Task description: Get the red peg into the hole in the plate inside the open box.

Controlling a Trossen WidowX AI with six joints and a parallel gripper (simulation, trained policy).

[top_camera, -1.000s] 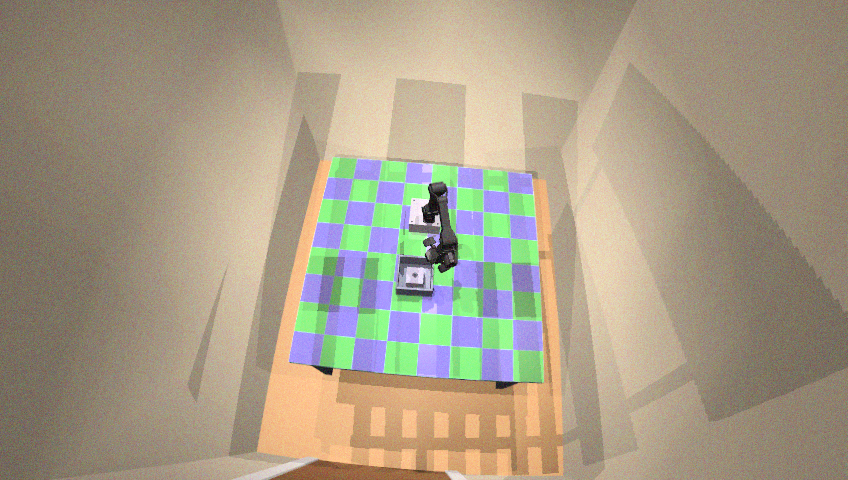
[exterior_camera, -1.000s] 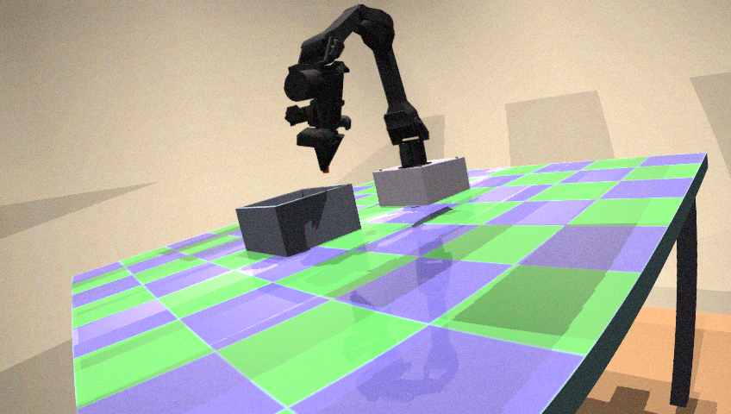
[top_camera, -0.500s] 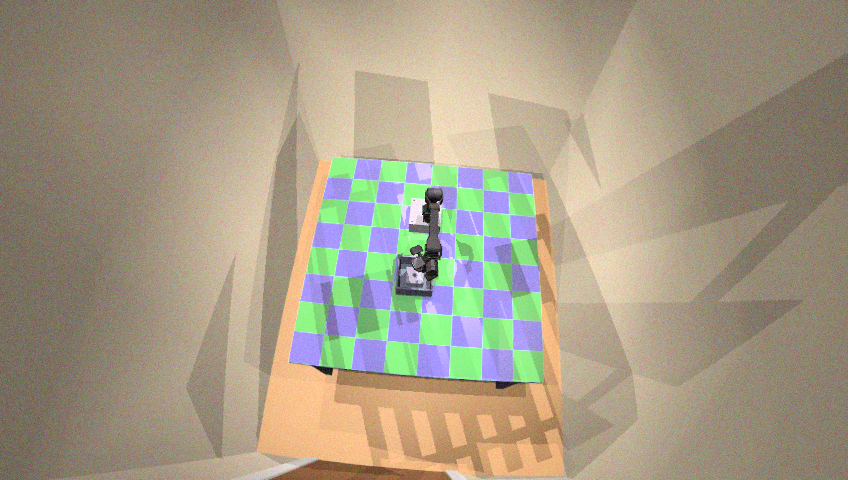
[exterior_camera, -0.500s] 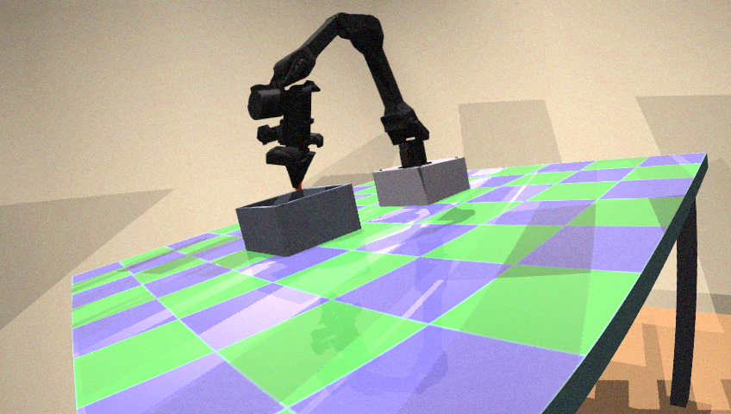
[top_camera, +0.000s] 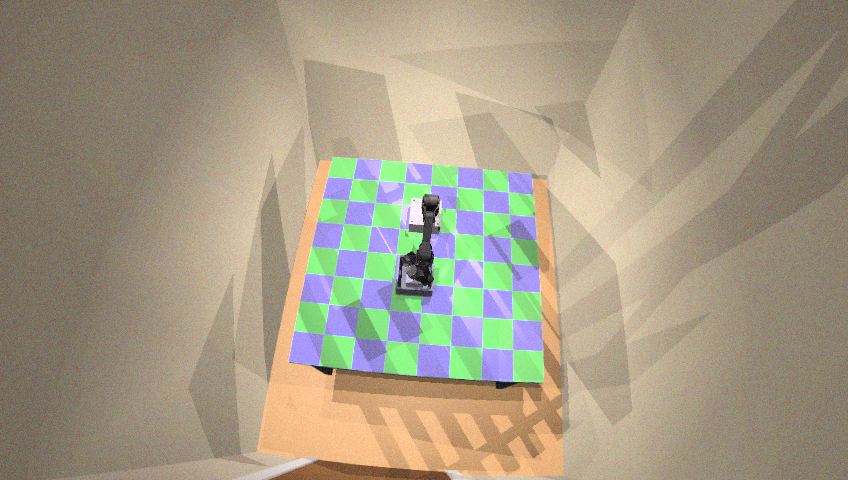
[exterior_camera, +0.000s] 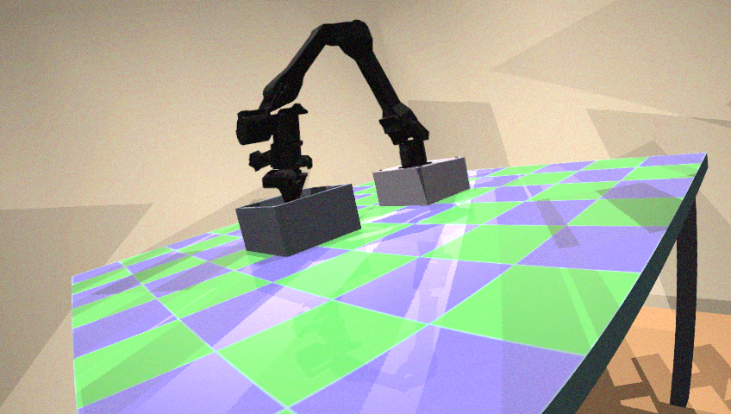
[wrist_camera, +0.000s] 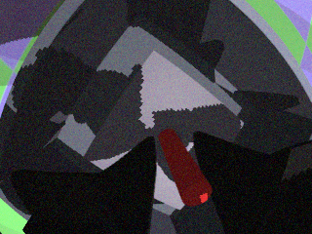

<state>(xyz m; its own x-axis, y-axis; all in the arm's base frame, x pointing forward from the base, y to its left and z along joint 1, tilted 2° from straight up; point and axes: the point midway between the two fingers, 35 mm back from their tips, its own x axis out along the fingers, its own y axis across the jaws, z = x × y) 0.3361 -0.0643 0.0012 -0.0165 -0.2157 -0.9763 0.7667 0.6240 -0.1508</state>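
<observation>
The light grey plate is 2 cm below my gripper tip. Round my gripper tip: red peg 1 cm to the left; dark grey box 4 cm below.
</observation>
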